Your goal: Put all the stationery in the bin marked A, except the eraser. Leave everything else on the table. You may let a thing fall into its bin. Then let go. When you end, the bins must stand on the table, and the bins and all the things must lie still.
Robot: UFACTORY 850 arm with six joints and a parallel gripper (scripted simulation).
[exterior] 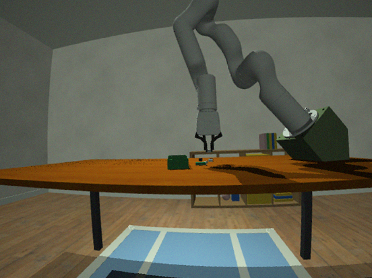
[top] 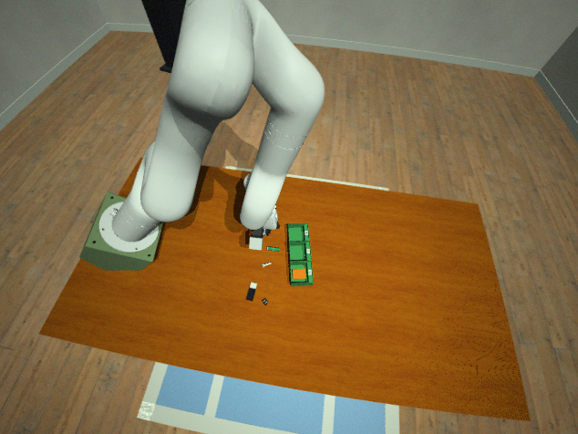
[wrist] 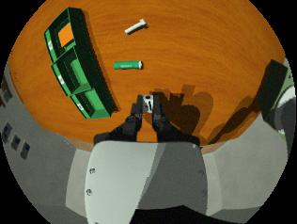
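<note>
Now: hand 190 mm short of the orange pad, 90 mm to the left of it and 70 mm above it. Also, from my hand: white bolt (110 mm to the right, 80 mm below, 50 mm ahead); then green cylinder (80 mm below, 50 mm ahead, 30 mm to the right); then grey-white thing (10 mm below).
</note>
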